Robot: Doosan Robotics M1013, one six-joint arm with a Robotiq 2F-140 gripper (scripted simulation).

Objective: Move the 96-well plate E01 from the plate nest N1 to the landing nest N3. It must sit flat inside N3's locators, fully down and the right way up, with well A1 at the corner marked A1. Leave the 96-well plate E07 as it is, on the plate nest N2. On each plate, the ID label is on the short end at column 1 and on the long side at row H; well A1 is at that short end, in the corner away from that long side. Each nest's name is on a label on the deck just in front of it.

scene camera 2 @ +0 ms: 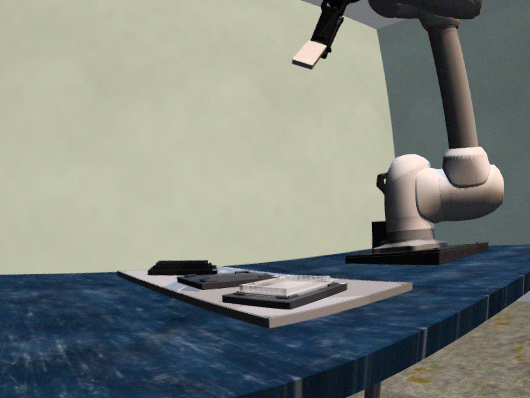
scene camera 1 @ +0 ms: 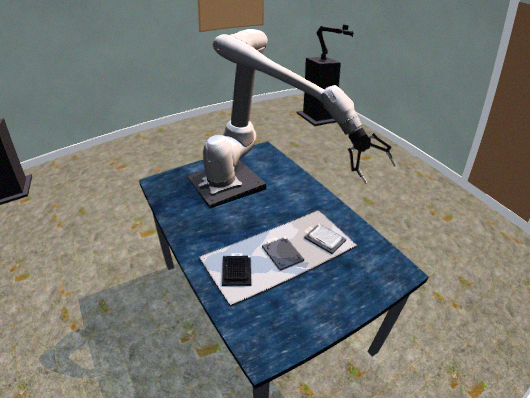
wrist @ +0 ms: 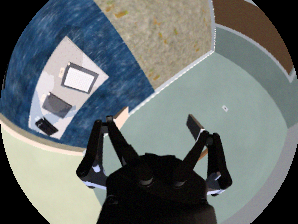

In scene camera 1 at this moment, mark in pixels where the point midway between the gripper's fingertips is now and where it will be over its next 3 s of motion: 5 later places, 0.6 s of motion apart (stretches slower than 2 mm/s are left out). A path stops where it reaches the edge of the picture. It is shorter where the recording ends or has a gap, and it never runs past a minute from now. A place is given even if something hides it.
The gripper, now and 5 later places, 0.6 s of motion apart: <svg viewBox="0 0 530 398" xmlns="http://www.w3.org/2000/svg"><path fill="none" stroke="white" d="M380 174L358 202L305 239L251 256L235 261L235 261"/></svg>
